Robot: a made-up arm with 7 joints.
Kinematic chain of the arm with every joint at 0, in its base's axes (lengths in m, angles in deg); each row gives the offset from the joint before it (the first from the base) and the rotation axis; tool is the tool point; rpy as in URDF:
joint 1: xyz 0 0 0 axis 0.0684 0.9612 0.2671
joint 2: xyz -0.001 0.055 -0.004 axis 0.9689 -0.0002 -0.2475
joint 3: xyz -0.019 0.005 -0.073 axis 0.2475 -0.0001 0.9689
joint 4: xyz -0.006 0 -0.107 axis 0.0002 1 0
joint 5: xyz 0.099 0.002 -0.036 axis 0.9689 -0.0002 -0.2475
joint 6: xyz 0.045 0 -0.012 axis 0.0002 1 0
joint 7: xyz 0.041 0 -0.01 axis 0.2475 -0.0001 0.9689
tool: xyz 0 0 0 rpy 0 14.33 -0.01
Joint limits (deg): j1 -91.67..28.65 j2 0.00..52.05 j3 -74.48..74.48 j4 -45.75..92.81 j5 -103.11..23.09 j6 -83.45..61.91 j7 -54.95..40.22
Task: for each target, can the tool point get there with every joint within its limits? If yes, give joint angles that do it. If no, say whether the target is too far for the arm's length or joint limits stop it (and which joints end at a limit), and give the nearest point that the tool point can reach.
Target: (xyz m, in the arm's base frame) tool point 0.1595 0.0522 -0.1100
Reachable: yes | joints -6.18 31.48 -15.84 -34.96 -8.07 -14.00 24.50
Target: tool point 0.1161 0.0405 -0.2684
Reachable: yes | joints 4.29 4.39 -18.96 12.39 -53.04 -46.14 -13.28
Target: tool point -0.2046 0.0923 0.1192
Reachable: no: joint limits stop it (at a limit: joint 1, joint 2, joint 3, joint 4) | nearest point -0.0131 0.1738 0.0916 | short by 0.210 m
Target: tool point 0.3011 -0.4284 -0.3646
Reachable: no: too far | nearest point 0.2099 -0.1499 -0.2050 | short by 0.334 m
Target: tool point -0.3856 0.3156 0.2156
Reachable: no: too far | nearest point -0.1915 0.3270 -0.0909 | short by 0.363 m
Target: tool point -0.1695 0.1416 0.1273
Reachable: no: joint limits stop it (at a limit: joint 1, joint 2, joint 3, joint 4) | nearest point -0.0147 0.1802 0.0946 | short by 0.163 m
